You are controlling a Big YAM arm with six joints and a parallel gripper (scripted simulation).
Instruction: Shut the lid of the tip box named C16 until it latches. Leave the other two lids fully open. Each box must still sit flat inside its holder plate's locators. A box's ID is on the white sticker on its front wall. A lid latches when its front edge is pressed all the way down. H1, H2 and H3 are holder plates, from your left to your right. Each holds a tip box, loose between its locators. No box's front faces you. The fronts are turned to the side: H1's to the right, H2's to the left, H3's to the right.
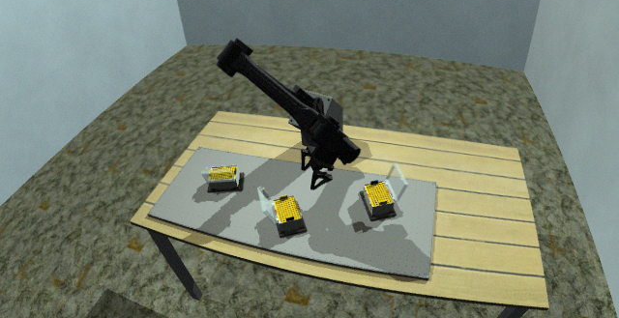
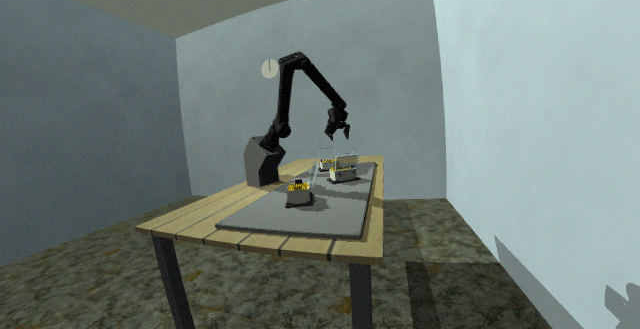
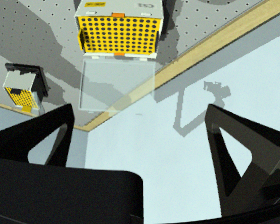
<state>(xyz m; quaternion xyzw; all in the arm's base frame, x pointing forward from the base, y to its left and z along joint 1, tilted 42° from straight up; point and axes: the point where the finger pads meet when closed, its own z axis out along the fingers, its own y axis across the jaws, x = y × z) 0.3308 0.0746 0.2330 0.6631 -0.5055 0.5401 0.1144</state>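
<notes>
The tip box lid lies 15 cm to the right of my hand and 12 cm below it.
</notes>
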